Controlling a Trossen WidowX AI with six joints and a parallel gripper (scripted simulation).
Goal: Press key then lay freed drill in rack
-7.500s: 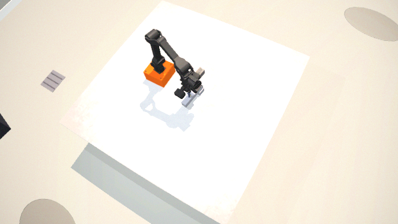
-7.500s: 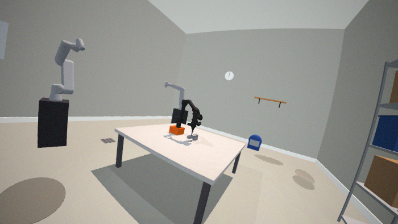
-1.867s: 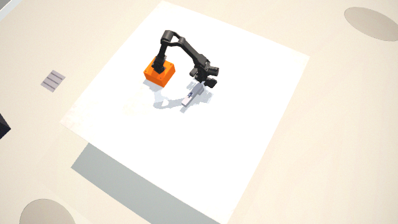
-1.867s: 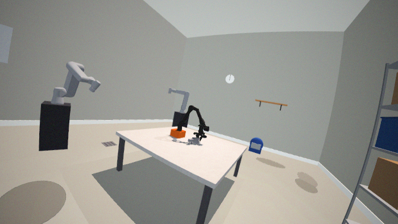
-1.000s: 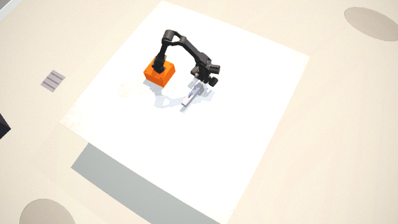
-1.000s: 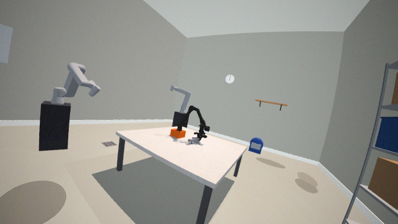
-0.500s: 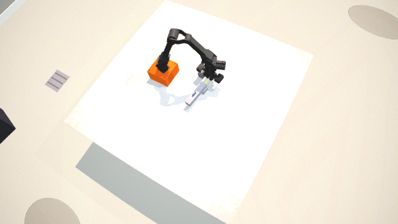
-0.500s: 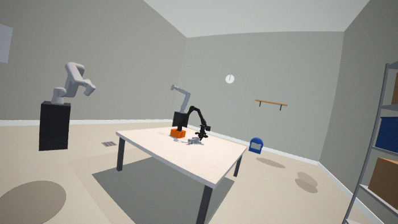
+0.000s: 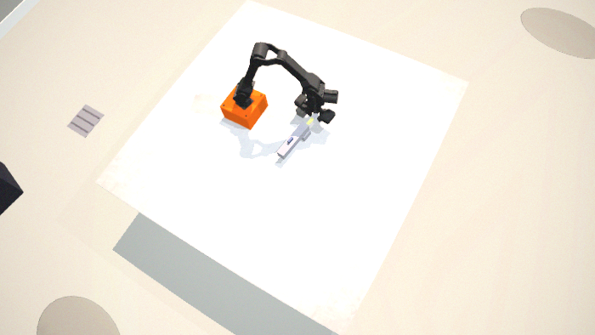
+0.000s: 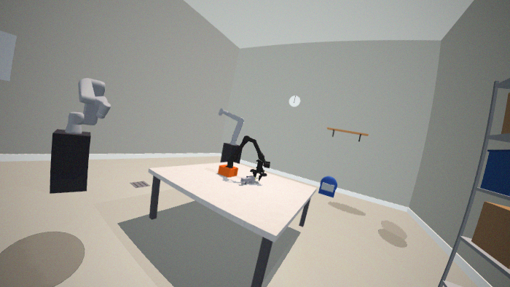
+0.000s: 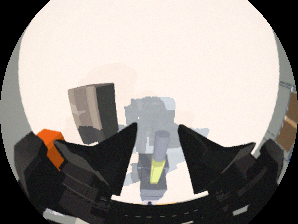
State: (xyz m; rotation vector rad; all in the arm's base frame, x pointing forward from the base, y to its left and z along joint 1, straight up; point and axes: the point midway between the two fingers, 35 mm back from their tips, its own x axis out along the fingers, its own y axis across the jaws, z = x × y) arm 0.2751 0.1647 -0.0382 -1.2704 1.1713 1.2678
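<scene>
Right now the grey-brown block is 8 cm behind my gripper tip and 1 cm to the left of it. From my gripper tip the other things lie so: pale grey fixture (15 cm to the right, 2 cm above, 1 cm ahead); then dark blue drill (18 cm to the right, 3 cm above, 1 cm ahead).
</scene>
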